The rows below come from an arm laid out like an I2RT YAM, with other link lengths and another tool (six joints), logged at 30 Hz.
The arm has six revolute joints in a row. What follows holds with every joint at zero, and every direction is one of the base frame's. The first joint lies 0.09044 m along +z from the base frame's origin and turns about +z. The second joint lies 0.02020 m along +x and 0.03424 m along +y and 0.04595 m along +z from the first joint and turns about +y. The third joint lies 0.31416 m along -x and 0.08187 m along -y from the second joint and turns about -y. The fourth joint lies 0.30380 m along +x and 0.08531 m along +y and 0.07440 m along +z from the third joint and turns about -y. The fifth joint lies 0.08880 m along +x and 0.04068 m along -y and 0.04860 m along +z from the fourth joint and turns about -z. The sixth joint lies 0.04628 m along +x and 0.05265 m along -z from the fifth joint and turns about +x. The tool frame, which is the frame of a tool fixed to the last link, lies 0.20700 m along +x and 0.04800 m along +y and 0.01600 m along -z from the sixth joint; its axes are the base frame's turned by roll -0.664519, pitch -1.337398 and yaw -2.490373 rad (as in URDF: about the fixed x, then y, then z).
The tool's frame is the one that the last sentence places.
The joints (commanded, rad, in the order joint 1, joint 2, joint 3, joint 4, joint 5, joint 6), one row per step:
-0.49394, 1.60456, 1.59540, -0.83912, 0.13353, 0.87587
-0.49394, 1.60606, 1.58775, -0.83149, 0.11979, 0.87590
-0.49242, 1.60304, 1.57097, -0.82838, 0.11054, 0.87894
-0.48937, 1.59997, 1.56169, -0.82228, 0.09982, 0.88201
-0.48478, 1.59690, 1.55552, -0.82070, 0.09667, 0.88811
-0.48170, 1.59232, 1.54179, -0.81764, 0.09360, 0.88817
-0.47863, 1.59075, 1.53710, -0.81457, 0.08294, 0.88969
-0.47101, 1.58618, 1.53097, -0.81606, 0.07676, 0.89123
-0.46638, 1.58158, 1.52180, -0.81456, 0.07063, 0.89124
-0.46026, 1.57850, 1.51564, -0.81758, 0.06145, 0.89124
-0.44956, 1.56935, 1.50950, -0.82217, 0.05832, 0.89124
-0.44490, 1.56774, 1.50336, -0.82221, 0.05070, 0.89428
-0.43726, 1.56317, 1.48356, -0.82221, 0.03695, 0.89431
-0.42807, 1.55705, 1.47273, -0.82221, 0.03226, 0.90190
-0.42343, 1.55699, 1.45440, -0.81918, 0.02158, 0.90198
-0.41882, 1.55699, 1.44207, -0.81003, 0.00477, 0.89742
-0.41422, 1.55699, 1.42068, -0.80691, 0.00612, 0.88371
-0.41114, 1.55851, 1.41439, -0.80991, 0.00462, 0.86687
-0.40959, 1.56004, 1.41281, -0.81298, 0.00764, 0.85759
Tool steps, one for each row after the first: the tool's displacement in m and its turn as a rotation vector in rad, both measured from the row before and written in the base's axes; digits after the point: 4 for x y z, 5 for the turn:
0.0022, 0.0028, -0.0031, 0.00982, -0.00356, 0.00906
-0.0008, 0.0041, -0.0066, 0.01277, 0.00483, 0.00531
0.0015, 0.0042, -0.0017, 0.00882, -0.00496, 0.00773
0.0006, 0.0034, -0.0011, 0.00604, -0.00216, 0.00204
-0.0010, 0.0034, -0.0042, 0.00493, 0.00428, 0.00503
0.0016, 0.0042, -0.0008, 0.00804, -0.00428, 0.00880
0.0007, 0.0063, -0.0010, 0.00642, -0.00001, 0.01043
0.0000, 0.0047, -0.0020, 0.00558, 0.00061, 0.00856
0.0003, 0.0064, -0.0022, 0.00904, 0.00230, 0.01199
-0.0004, 0.0078, 0.0006, 0.00286, 0.00036, 0.01269
0.0005, 0.0047, -0.0022, 0.00895, 0.00059, 0.00714
-0.0012, 0.0092, -0.0079, 0.01621, 0.00919, 0.01623
-0.0002, 0.0068, -0.0022, 0.00947, 0.00053, 0.00613
-0.0010, 0.0062, -0.0088, 0.01404, 0.01036, 0.01110
0.0019, 0.0068, -0.0041, 0.01105, -0.00140, 0.01839
-0.0032, 0.0042, -0.0111, -0.00103, 0.02051, 0.01482
-0.0016, 0.0035, -0.0052, -0.00350, 0.01343, 0.01764
-0.0012, 0.0008, -0.0026, -0.00468, 0.00884, 0.00740

